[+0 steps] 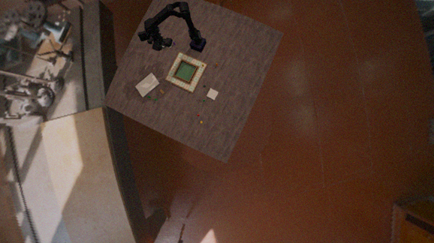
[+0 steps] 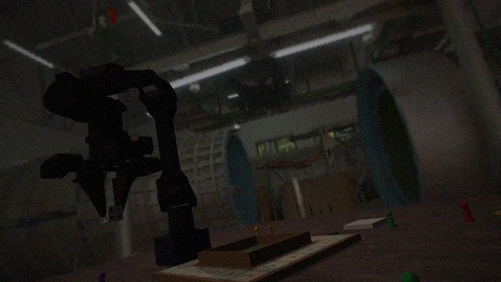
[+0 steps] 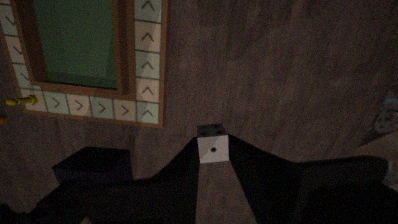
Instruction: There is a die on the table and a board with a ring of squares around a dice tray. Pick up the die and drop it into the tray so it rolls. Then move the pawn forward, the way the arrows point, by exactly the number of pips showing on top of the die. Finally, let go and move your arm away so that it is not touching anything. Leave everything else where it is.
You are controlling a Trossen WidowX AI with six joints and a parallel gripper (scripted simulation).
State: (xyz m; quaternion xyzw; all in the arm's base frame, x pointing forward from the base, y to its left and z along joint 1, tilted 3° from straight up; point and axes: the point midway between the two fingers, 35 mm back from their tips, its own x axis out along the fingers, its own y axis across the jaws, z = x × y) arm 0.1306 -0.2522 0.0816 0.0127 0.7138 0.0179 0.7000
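Now: gripper tip 5 cm short of the yellow pawn, 33 cm to the right of it and 10 cm above it. The rest, counted from my gripper tip: white disc (7 cm behind, 1 cm to the right, 13 cm below); purple piece (10 cm behind, 2 cm to the left, 11 cm below); white die (right at my gripper tip).
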